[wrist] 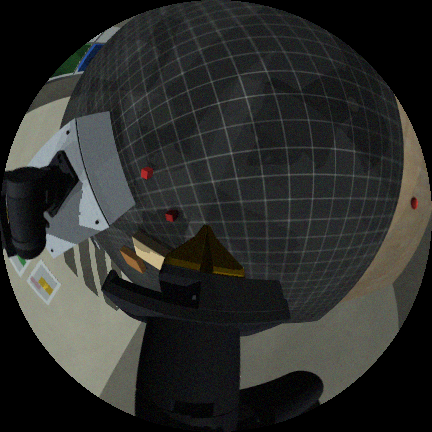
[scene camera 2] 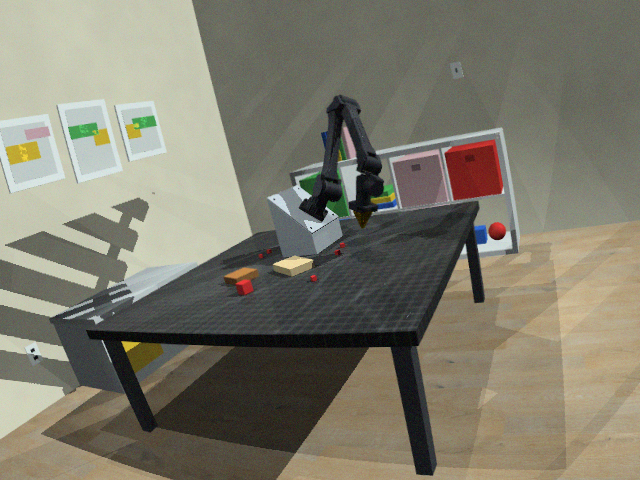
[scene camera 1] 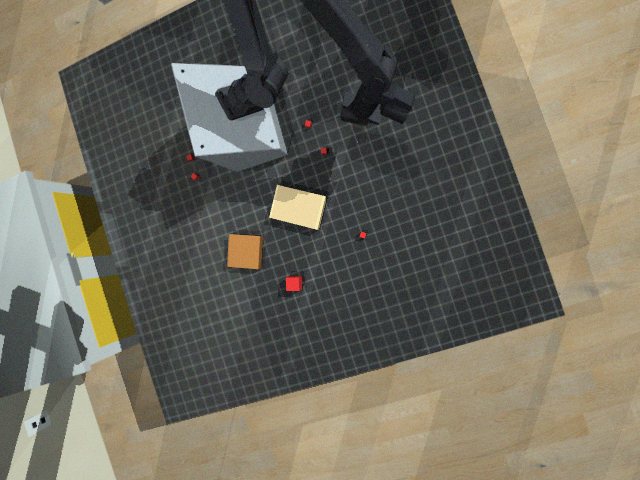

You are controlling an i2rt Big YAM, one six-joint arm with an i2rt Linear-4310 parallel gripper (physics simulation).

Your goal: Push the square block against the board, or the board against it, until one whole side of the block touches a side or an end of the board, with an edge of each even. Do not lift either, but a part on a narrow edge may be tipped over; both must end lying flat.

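Places are measured from the arm's base along level axes (x ahead, y left, z up), in metres.
Pixels of known places: gripper, between the fingertips: (wrist: pixel 205 229) (scene camera 2: pixel 362 228) (scene camera 1: pixel 355 120); arm's base, origin of its link: (wrist: pixel 55 183) (scene camera 2: pixel 312 211) (scene camera 1: pixel 240 101).
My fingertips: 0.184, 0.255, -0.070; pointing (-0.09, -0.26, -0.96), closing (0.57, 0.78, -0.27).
Note:
For each thing: its middle in the pictures, then the offset to it from my fingertips, as dx, dy, dz. Level surfaces: height alone.
- pale yellow rectangular slab, middle of its body: (scene camera 1: pixel 298 207) (wrist: pixel 155 255) (scene camera 2: pixel 293 265) +0.129, -0.266, -0.071
- red cube, middle of its body: (scene camera 1: pixel 294 283) (scene camera 2: pixel 244 287) +0.332, -0.379, -0.065
- dark gridded table, height of its surface: dz -0.085
The square block, orange-brown (scene camera 1: pixel 244 251) (scene camera 2: pixel 241 275) (wrist: pixel 132 259), lies flat on the table. The board, a pale yellow rectangular slab (scene camera 1: pixel 297 207) (scene camera 2: pixel 293 265) (wrist: pixel 151 254), lies flat up and to the right of it in scene camera 1. A gap separates them, and their sides are turned at different angles. My gripper (scene camera 2: pixel 363 225) (wrist: pixel 205 229) is shut and empty, with its yellow fingertips together, pointing down. It is above the table, well away from both parts, beyond the board on the arm's side. In the wrist view the hand partly hides the board.
A red cube (scene camera 1: pixel 293 283) (scene camera 2: pixel 244 287) stands near the block. Small red cubes (scene camera 1: pixel 362 235) (scene camera 1: pixel 324 150) (scene camera 1: pixel 308 123) (scene camera 1: pixel 189 157) (scene camera 1: pixel 194 176) lie around the table. The arm rises from a grey sloped box (scene camera 1: pixel 217 136) (scene camera 2: pixel 297 237) (wrist: pixel 102 165) behind the board. The dark gridded table (scene camera 1: pixel 413 289) (scene camera 2: pixel 336 310) carries everything.

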